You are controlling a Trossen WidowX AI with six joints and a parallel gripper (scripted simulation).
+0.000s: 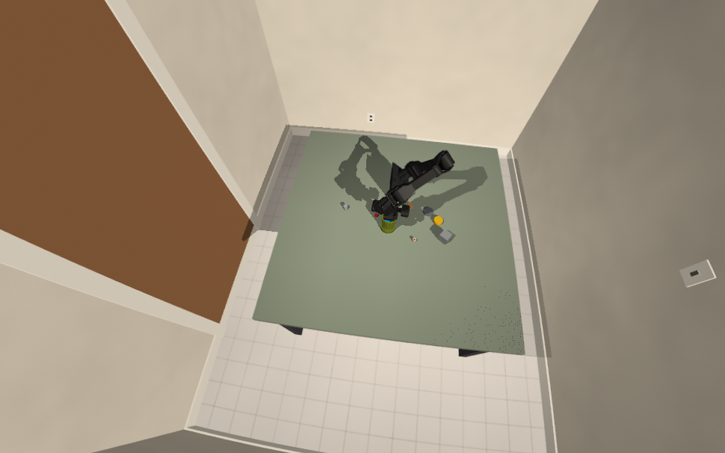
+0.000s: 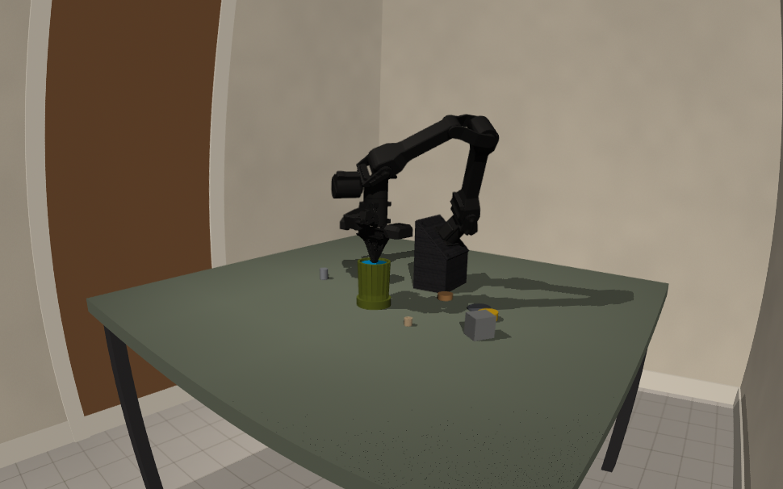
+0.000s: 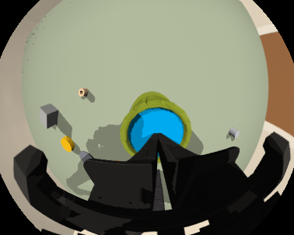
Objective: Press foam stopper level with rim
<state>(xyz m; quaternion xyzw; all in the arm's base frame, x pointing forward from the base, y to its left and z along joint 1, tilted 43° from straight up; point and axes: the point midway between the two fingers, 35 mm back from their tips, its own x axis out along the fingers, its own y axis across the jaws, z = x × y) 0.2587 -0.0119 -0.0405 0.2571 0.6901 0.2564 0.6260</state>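
Now: hand 5 cm above the blue foam stopper. From my hand the other things lie so: brown disc (15 cm behind, 13 cm below, 11 cm to the left); tan peg (15 cm to the left, 13 cm below, 6 cm ahead); red dot (14 cm below, 7 cm to the right, 6 cm behind).
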